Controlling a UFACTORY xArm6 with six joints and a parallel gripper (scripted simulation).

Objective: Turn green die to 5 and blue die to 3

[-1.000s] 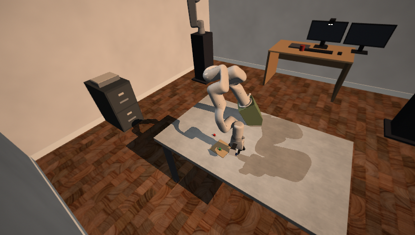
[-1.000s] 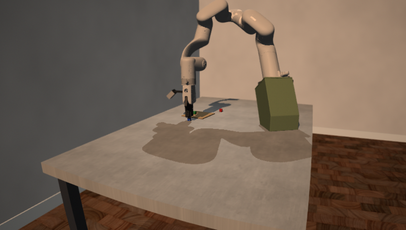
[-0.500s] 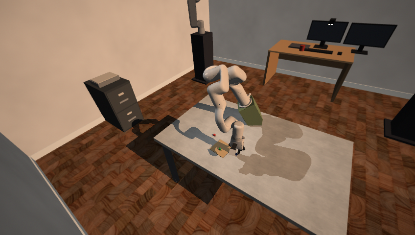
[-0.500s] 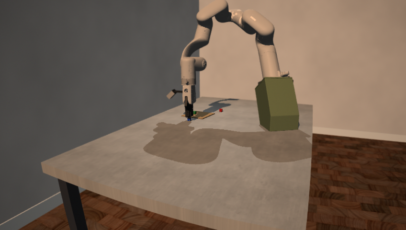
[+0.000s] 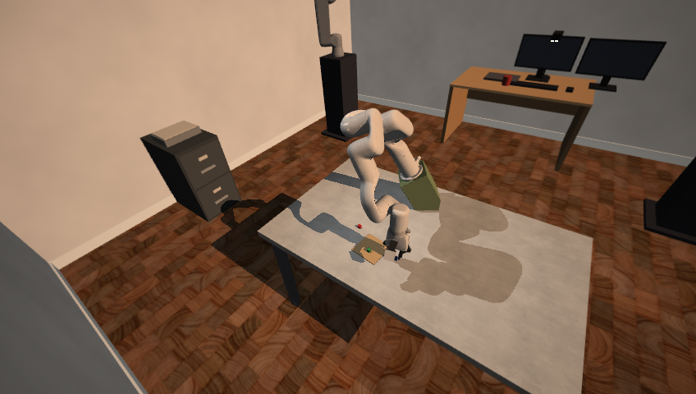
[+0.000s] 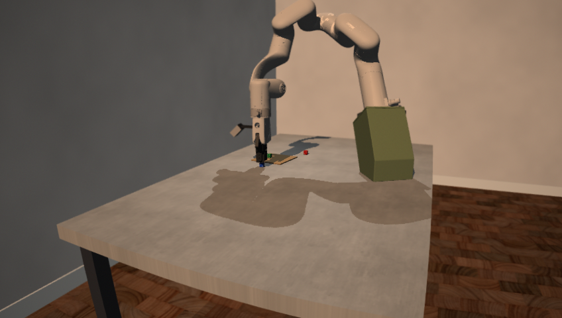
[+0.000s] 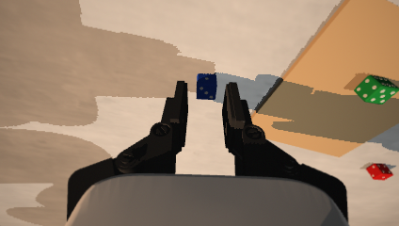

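My hand is 30 mm above the blue die. Also, from my hand: tan mat 10 mm ahead, 130 mm to the right, 40 mm below; green die 30 mm ahead, 130 mm to the right, 30 mm below; red die 70 mm behind, 260 mm to the right, 30 mm below.
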